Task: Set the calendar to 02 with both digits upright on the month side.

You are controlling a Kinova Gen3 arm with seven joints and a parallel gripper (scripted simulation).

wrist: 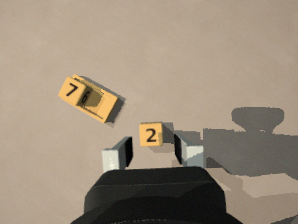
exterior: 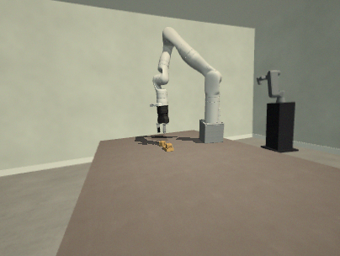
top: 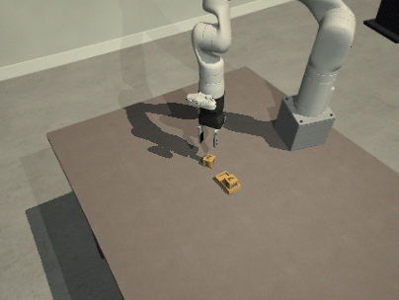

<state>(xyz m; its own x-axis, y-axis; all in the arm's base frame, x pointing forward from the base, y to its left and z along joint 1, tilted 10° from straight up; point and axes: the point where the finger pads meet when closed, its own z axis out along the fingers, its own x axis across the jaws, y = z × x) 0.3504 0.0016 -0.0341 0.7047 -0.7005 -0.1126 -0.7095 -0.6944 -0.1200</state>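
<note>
Now: the orange cube 9 cm below my hand. Round my hand: tray: 11 cm to the left, 10 cm below, 2 cm behind.
</note>
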